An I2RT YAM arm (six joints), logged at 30 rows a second.
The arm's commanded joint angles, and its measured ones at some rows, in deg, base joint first. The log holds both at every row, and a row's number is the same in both.
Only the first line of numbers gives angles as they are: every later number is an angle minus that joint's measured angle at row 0.
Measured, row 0: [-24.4 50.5 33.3 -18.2 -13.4 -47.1]
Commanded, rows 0 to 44: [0.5 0.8 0.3 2.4 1.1 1.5]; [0.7 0.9 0.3 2.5 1.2 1.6]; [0.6 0.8 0.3 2.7 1.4 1.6]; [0.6 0.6 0.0 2.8 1.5 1.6]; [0.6 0.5 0.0 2.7 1.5 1.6]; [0.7 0.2 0.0 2.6 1.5 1.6]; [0.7 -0.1 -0.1 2.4 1.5 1.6]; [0.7 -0.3 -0.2 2.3 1.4 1.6]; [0.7 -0.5 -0.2 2.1 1.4 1.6]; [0.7 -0.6 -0.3 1.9 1.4 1.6]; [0.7 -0.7 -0.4 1.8 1.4 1.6]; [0.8 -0.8 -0.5 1.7 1.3 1.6]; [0.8 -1.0 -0.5 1.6 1.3 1.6]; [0.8 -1.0 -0.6 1.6 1.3 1.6]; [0.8 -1.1 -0.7 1.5 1.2 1.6]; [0.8 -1.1 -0.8 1.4 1.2 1.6]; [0.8 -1.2 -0.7 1.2 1.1 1.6]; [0.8 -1.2 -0.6 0.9 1.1 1.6]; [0.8 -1.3 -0.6 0.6 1.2 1.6]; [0.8 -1.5 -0.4 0.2 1.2 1.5]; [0.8 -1.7 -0.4 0.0 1.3 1.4]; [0.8 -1.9 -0.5 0.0 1.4 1.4]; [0.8 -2.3 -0.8 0.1 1.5 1.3]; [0.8 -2.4 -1.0 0.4 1.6 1.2]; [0.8 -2.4 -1.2 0.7 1.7 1.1]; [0.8 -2.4 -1.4 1.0 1.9 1.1]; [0.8 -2.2 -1.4 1.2 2.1 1.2]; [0.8 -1.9 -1.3 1.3 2.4 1.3]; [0.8 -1.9 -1.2 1.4 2.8 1.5]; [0.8 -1.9 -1.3 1.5 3.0 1.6]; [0.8 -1.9 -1.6 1.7 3.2 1.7]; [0.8 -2.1 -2.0 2.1 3.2 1.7]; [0.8 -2.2 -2.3 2.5 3.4 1.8]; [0.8 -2.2 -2.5 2.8 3.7 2.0]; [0.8 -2.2 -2.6 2.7 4.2 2.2]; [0.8 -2.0 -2.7 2.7 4.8 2.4]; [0.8 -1.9 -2.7 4.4 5.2 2.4]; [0.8 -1.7 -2.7 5.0 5.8 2.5]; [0.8 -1.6 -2.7 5.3 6.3 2.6]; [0.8 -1.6 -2.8 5.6 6.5 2.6]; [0.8 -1.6 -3.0 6.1 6.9 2.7]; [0.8 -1.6 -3.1 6.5 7.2 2.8]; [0.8 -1.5 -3.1 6.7 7.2 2.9]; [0.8 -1.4 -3.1 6.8 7.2 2.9]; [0.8 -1.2 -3.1 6.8 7.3 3.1]
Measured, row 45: [0.5 -1.6 -2.3 4.8 6.4 2.1]
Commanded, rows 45 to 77: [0.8 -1.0 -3.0 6.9 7.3 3.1]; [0.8 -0.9 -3.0 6.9 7.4 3.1]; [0.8 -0.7 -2.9 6.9 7.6 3.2]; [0.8 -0.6 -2.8 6.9 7.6 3.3]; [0.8 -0.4 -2.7 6.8 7.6 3.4]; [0.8 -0.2 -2.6 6.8 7.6 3.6]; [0.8 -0.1 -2.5 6.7 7.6 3.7]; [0.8 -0.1 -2.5 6.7 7.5 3.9]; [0.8 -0.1 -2.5 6.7 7.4 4.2]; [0.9 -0.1 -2.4 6.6 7.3 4.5]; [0.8 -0.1 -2.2 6.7 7.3 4.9]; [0.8 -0.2 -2.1 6.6 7.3 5.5]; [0.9 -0.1 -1.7 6.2 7.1 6.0]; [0.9 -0.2 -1.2 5.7 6.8 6.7]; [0.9 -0.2 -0.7 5.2 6.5 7.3]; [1.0 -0.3 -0.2 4.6 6.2 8.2]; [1.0 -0.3 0.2 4.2 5.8 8.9]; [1.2 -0.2 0.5 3.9 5.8 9.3]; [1.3 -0.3 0.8 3.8 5.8 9.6]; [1.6 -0.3 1.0 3.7 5.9 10.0]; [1.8 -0.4 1.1 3.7 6.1 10.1]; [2.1 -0.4 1.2 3.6 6.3 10.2]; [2.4 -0.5 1.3 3.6 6.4 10.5]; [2.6 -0.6 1.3 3.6 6.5 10.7]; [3.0 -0.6 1.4 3.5 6.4 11.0]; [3.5 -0.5 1.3 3.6 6.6 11.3]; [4.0 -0.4 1.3 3.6 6.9 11.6]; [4.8 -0.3 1.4 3.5 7.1 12.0]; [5.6 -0.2 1.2 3.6 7.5 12.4]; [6.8 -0.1 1.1 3.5 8.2 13.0]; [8.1 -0.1 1.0 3.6 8.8 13.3]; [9.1 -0.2 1.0 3.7 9.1 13.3]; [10.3 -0.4 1.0 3.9 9.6 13.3]
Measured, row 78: [8.1 -0.2 -0.1 4.5 8.3 11.5]
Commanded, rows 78 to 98: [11.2 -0.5 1.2 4.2 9.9 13.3]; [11.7 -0.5 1.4 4.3 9.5 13.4]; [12.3 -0.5 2.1 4.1 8.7 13.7]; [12.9 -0.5 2.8 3.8 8.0 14.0]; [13.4 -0.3 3.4 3.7 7.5 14.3]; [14.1 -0.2 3.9 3.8 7.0 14.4]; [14.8 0.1 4.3 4.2 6.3 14.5]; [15.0 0.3 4.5 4.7 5.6 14.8]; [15.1 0.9 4.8 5.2 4.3 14.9]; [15.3 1.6 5.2 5.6 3.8 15.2]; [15.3 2.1 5.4 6.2 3.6 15.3]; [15.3 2.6 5.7 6.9 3.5 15.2]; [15.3 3.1 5.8 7.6 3.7 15.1]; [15.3 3.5 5.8 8.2 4.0 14.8]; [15.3 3.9 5.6 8.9 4.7 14.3]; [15.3 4.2 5.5 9.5 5.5 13.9]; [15.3 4.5 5.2 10.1 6.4 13.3]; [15.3 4.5 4.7 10.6 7.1 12.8]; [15.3 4.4 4.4 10.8 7.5 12.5]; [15.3 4.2 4.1 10.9 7.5 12.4]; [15.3 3.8 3.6 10.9 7.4 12.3]
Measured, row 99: [15.0 4.4 4.5 8.4 6.5 13.2]
